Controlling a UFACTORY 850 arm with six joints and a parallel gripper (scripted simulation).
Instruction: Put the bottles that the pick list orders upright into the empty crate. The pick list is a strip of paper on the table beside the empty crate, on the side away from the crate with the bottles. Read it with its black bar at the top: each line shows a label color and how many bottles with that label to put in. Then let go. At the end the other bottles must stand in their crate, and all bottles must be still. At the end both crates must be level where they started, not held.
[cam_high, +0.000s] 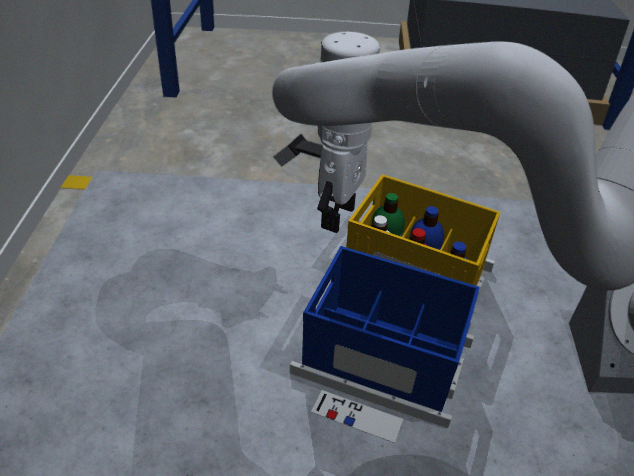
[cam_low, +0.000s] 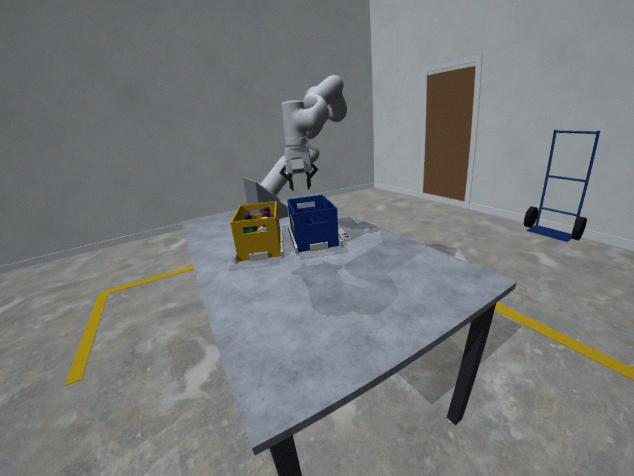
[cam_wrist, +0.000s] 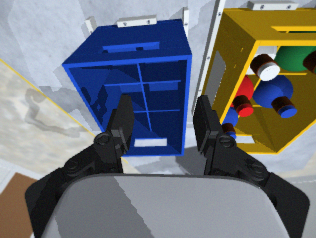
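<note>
Now: hand 17 cm past the red-label bottle, 10 cm to the left of it and 20 cm above it. Also, from my hand: white-capped bottle: 9 cm behind, 14 cm to the right, 20 cm below; blue crate: 11 cm behind, 10 cm to the left, 21 cm below; yellow crate: 19 cm behind, 14 cm to the right, 21 cm below.
</note>
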